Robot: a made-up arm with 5 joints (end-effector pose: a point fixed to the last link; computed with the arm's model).
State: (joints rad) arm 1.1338 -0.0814 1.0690 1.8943 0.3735
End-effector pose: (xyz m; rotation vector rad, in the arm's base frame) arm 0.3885 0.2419 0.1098 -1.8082 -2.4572 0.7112
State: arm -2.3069 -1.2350 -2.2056 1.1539 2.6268
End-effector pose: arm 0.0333 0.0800 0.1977 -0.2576 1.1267 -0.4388
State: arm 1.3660 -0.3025 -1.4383 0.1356 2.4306
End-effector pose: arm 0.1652 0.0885 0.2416 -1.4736 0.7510 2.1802
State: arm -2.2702 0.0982 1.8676 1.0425 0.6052
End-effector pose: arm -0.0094 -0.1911 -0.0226 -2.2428 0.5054 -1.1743
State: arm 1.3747 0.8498 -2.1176 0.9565 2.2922
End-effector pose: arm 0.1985 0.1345 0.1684 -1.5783 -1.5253 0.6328
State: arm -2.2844 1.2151 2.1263 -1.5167 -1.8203
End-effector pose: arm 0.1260 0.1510 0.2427 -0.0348 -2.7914 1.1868
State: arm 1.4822 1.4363 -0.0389 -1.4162 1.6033
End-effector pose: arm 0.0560 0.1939 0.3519 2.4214 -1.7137 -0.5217
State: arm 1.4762 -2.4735 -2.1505 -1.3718 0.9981
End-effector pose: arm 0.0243 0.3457 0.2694 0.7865 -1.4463 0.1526
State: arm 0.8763 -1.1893 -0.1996 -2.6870 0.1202
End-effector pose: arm 0.1182 0.1600 0.4064 1.8863 0.1598 -0.2362
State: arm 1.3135 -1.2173 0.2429 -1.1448 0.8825
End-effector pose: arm 0.2157 0.2989 0.1588 0.0484 -1.1168 -0.7057
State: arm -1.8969 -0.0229 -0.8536 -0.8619 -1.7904
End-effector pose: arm -0.0165 -0.1480 -0.0156 -0.8176 -0.0897 1.2277
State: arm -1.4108 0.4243 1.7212 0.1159 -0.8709
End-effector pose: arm -0.0129 -0.2751 0.1029 -1.9308 -0.7327 -1.4152
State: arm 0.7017 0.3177 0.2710 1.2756 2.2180
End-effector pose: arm 0.1234 0.1631 0.1938 0.0886 0.8751 2.7309
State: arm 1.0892 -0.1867 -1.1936 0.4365 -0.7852
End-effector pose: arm 0.1238 0.4601 0.3254 0.4768 2.1181 -0.3506
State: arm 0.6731 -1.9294 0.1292 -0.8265 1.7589
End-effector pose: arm 0.1235 0.1172 0.0801 -1.0889 -1.1601 -0.3453
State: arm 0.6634 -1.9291 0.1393 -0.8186 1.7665
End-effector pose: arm 0.1232 0.1147 0.0806 -1.1005 -1.1675 -0.3410
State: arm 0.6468 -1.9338 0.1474 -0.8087 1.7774
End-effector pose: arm 0.1227 0.1114 0.0817 -1.1137 -1.1807 -0.3311
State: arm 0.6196 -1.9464 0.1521 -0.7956 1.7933
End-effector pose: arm 0.1220 0.1071 0.0838 -1.1292 -1.2037 -0.3126
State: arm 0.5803 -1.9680 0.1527 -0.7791 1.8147
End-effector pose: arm 0.1213 0.1016 0.0872 -1.1462 -1.2383 -0.2846
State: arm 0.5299 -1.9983 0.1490 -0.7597 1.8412
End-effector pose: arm 0.1209 0.0952 0.0921 -1.1632 -1.2849 -0.2485
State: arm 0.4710 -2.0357 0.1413 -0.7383 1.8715
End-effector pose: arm 0.1212 0.0885 0.0984 -1.1782 -1.3421 -0.2070
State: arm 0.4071 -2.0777 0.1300 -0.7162 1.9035
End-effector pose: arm 0.1222 0.0822 0.1058 -1.1886 -1.4071 -0.1630
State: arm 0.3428 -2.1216 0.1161 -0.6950 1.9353
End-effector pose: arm 0.1238 0.0766 0.1138 -1.1938 -1.4751 -0.1203
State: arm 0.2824 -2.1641 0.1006 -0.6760 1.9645
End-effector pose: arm 0.1258 0.0724 0.1218 -1.1931 -1.5411 -0.0814
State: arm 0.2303 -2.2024 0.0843 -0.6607 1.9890
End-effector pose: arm 0.1277 0.0695 0.1289 -1.1875 -1.5992 -0.0485
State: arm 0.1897 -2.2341 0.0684 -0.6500 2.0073
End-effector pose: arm 0.1293 0.0680 0.1345 -1.1791 -1.6448 -0.0228
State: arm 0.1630 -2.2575 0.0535 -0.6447 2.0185
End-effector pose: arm 0.1303 0.0675 0.1382 -1.1699 -1.6744 -0.0047
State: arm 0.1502 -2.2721 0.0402 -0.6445 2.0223
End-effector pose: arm 0.1307 0.0680 0.1397 -1.1610 -1.6875 0.0063
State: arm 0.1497 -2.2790 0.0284 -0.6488 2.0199
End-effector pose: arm 0.1304 0.0691 0.1395 -1.1533 -1.6861 0.0111
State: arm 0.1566 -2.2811 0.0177 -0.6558 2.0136
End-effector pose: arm 0.1298 0.0707 0.1382 -1.1462 -1.6758 0.0122
